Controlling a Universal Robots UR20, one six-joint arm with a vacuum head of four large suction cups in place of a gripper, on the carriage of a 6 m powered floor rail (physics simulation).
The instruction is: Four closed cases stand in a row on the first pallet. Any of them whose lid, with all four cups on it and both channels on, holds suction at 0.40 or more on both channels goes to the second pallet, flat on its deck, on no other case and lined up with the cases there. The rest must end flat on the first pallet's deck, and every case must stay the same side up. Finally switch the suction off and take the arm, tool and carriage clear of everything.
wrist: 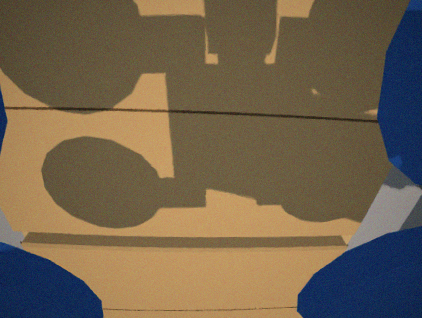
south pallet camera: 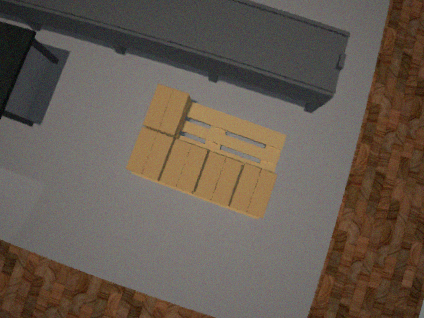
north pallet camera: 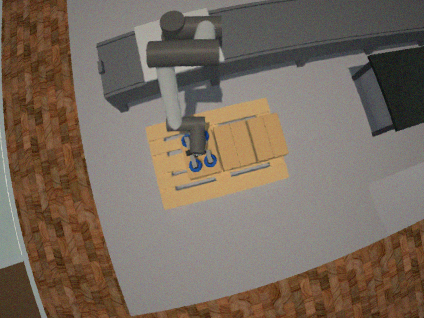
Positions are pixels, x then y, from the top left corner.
Labels:
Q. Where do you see a pallet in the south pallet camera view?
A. At 220, 122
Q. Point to a case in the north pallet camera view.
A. At 265, 132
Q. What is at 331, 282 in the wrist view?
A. My suction head.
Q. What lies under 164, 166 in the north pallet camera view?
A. A pallet.

